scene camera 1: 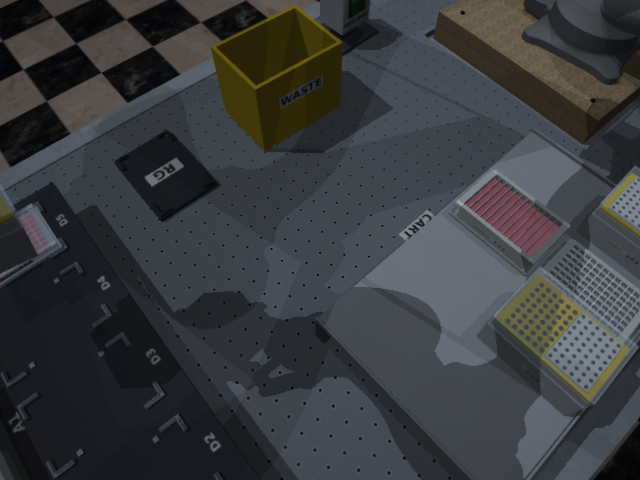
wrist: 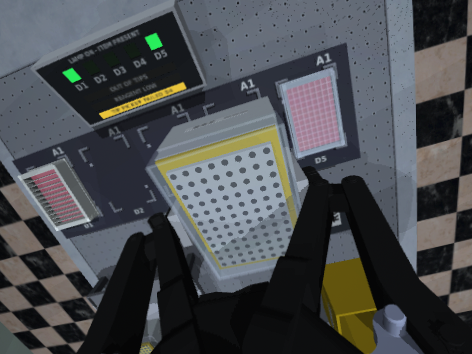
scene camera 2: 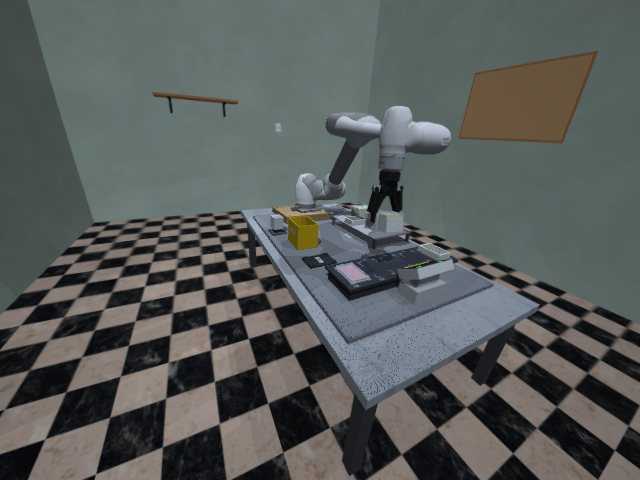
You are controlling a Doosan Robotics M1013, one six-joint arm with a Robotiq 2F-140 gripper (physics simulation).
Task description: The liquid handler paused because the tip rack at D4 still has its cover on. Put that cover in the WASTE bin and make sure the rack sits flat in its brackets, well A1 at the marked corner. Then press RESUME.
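Places are measured from the arm's base along level axes (x ahead, y left, z up), in millimetres.
Where they show: arm's base, origin of its link: [scene camera 1: 584, 39] [scene camera 2: 305, 209].
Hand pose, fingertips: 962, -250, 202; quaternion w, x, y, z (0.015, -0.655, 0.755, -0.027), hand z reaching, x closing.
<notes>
Each offset is from my fingertips to the top centre of the thing, as dx, dy, dz. "pt": to the spot under its first point.
My gripper [scene camera 2: 385, 214] [wrist: 240, 175] is shut on the covered tip rack [scene camera 2: 391, 223] [wrist: 230, 200], a yellow-rimmed rack with a white top, and holds it above the deck. The clear cover {-4, +1, +76} [wrist: 220, 122] is still around the rack. Slot D4 {pt -6, +2, -179} [scene camera 1: 51, 320] shows bare brackets in scene camera 1; the held rack hides it in the wrist view. The yellow WASTE bin {-489, -70, -104} [scene camera 1: 240, 98] [scene camera 2: 305, 237] [wrist: 349, 285] stands upright. The handler's panel {pt +148, +80, -115} [wrist: 140, 75] lights D1 and D5 green, D4 is dark, and a yellow bar reads tip pickup failed D4. No RESUME button is legible.
Pink-welled plate {-17, -126, -165} [scene camera 1: 38, 232] [scene camera 2: 352, 273] [wrist: 315, 115] sits at D5, a pink-striped rack {+54, +365, -148} [wrist: 57, 195] at D1. Black RG pad {-262, -112, -225} [scene camera 1: 193, 180] [scene camera 2: 310, 259] lies between deck and bin. The cart {-432, +410, -173} [scene camera 1: 392, 335] bears several racks. A small device {-712, -120, -135} [scene camera 1: 336, 18] [scene camera 2: 276, 222] stands behind the bin.
</notes>
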